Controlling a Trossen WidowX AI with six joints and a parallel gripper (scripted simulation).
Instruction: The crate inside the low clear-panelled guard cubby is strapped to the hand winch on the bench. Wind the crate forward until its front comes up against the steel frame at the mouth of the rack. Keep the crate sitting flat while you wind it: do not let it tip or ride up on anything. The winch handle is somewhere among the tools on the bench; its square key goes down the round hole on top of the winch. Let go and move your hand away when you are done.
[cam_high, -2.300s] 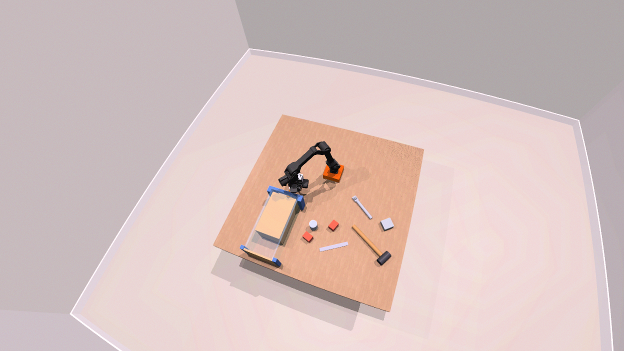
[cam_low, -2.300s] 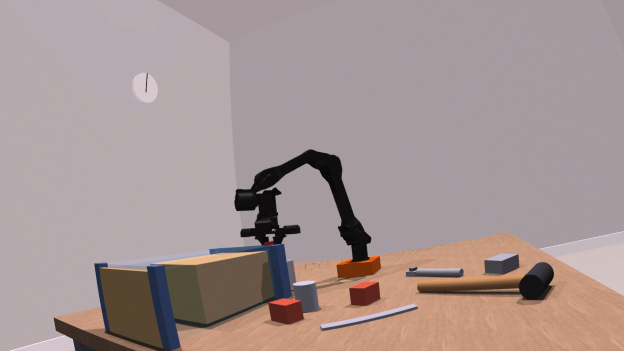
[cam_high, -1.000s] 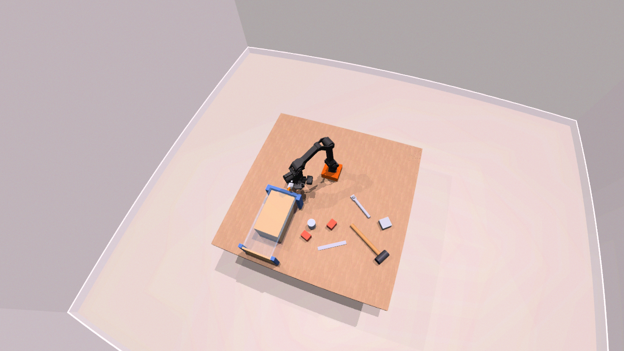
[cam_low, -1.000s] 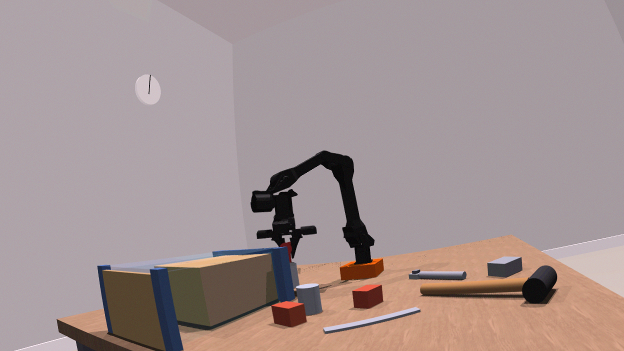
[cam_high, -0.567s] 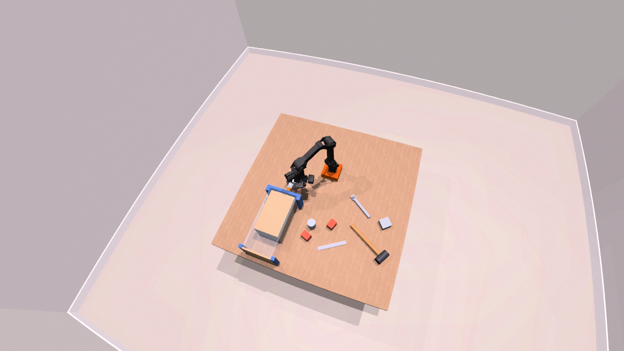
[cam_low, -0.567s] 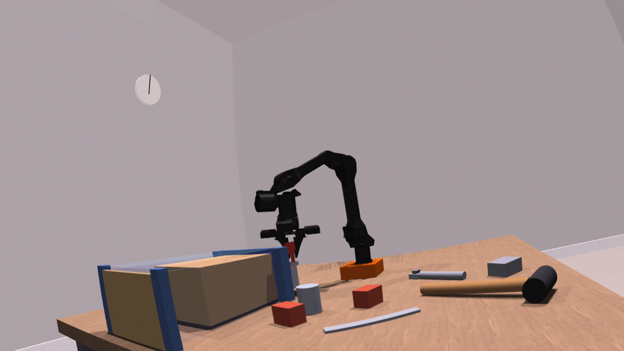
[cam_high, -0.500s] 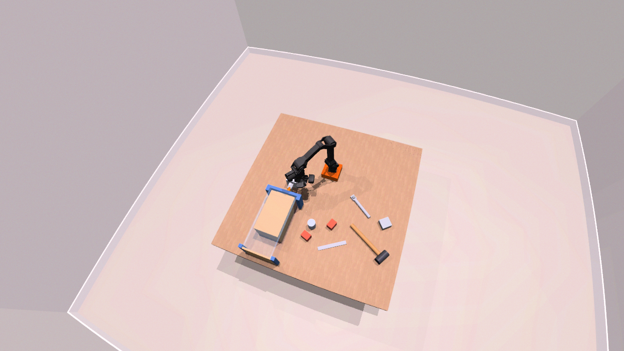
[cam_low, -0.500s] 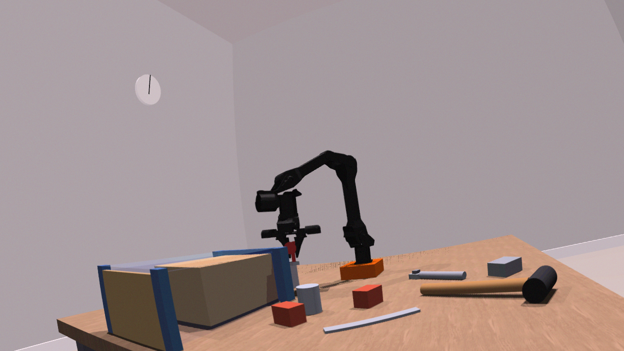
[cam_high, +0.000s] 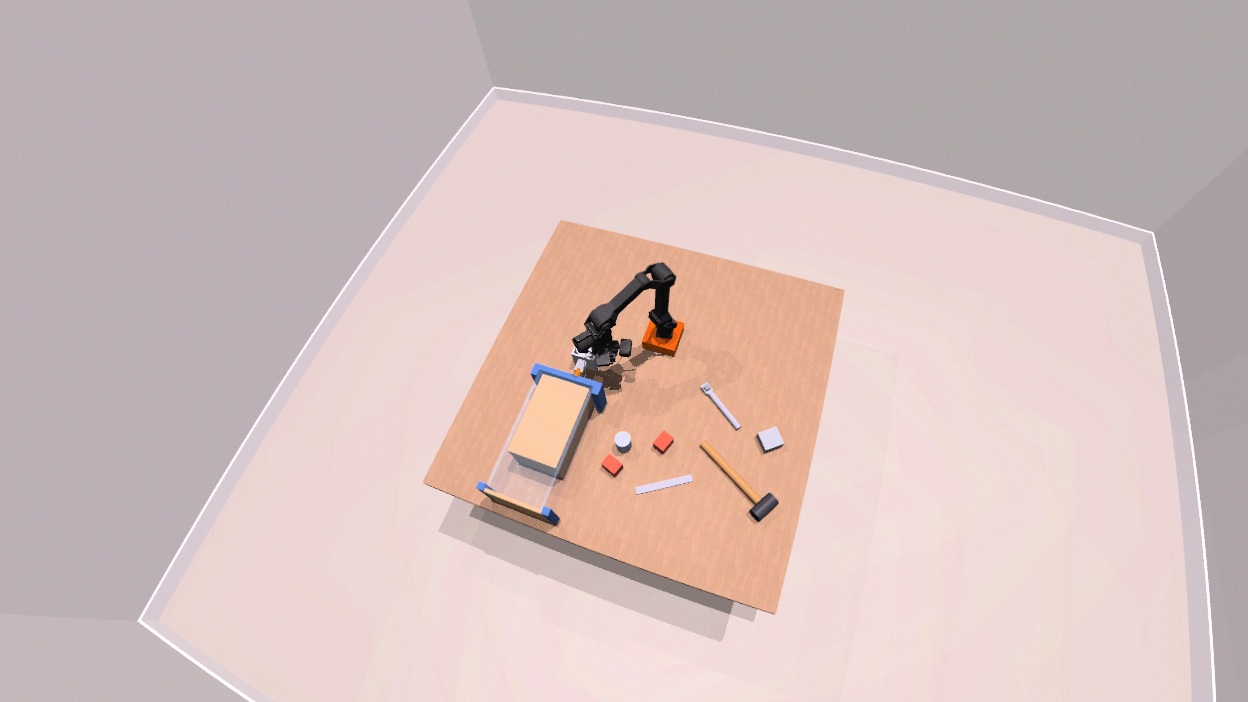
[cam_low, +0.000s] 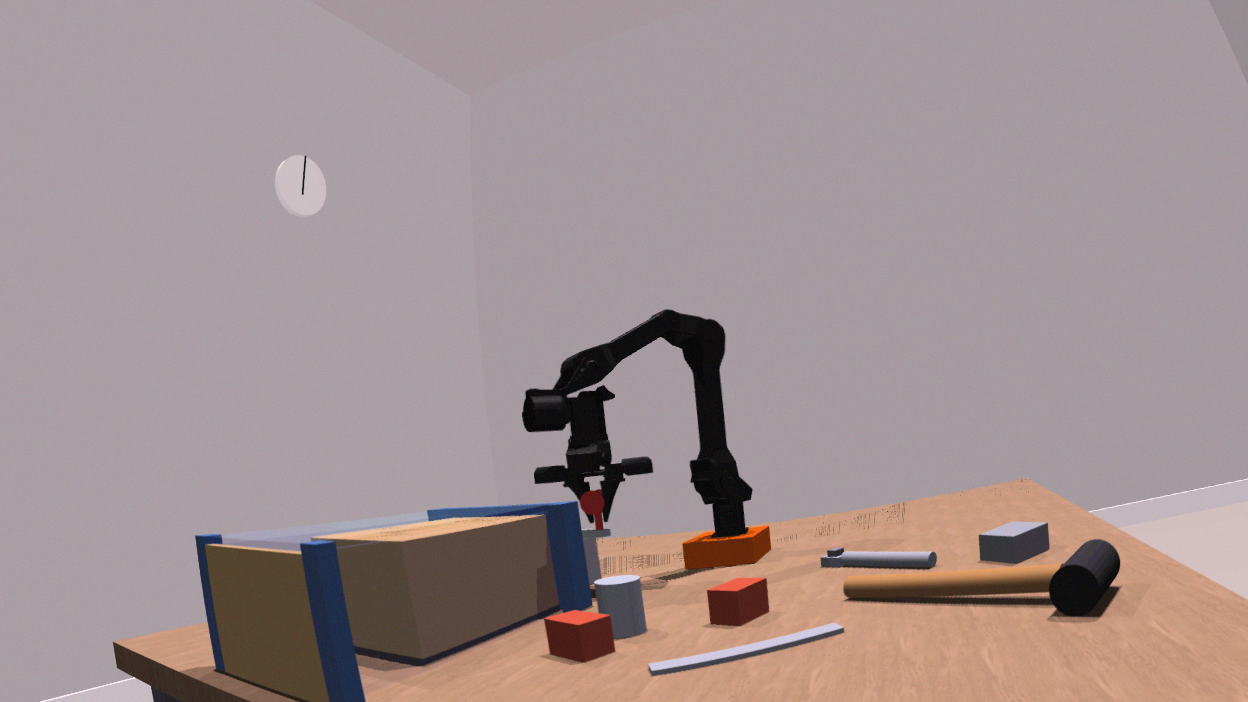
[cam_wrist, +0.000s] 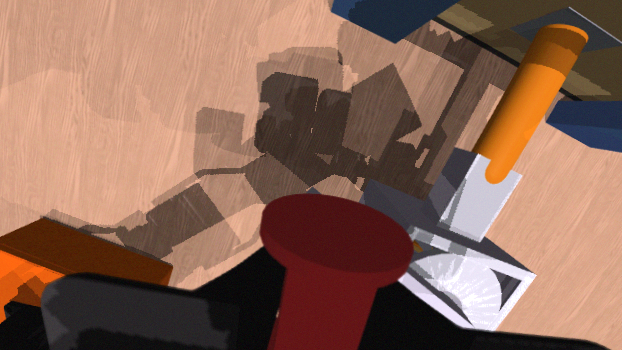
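Now: gripper tip 90 mm to the left of the grey winch, 80 mm above it and 60 mm past it. Round my gripper tip: grey winch handle (30 mm to the right, 20 mm behind, 10 mm below); red knob (20 mm above); blue frame bar (120 mm to the right, 110 mm ahead, 10 mm below).
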